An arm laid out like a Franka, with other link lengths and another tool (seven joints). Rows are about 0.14 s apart.
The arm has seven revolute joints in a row. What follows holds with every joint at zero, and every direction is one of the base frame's.
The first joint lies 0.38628 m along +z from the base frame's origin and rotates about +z.
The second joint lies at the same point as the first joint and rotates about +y.
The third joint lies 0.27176 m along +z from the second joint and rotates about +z.
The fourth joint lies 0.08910 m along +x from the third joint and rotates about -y.
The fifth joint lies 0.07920 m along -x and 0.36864 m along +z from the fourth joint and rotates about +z.
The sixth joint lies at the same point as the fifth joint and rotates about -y.
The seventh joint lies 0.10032 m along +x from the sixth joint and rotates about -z.
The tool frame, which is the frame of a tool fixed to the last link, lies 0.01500 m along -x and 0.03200 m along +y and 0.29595 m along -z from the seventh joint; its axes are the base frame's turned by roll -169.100, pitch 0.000 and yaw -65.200 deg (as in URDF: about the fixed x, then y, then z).
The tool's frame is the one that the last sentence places.
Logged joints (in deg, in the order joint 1, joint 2, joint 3, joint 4, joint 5, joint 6, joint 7), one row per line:
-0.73 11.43 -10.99 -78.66 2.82 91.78 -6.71
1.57 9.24 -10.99 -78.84 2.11 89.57 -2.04
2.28 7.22 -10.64 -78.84 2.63 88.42 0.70
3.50 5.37 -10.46 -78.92 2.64 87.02 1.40
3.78 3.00 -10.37 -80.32 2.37 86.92 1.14
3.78 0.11 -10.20 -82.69 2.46 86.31 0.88
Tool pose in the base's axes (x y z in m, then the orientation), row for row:
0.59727 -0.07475 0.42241 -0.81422 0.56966 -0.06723 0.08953
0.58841 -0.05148 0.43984 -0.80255 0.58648 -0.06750 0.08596
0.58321 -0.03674 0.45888 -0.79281 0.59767 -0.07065 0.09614
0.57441 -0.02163 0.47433 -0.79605 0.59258 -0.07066 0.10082
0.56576 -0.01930 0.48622 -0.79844 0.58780 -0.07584 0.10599
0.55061 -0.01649 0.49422 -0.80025 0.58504 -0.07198 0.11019
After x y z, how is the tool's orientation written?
As a quaternion, x y z w.
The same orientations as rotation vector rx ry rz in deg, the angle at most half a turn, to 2 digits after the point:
-138.75 97.08 -11.46
-137.05 100.15 -11.53
-134.58 101.46 -11.99
-134.76 100.32 -11.96
-134.76 99.21 -12.80
-134.74 98.51 -12.12

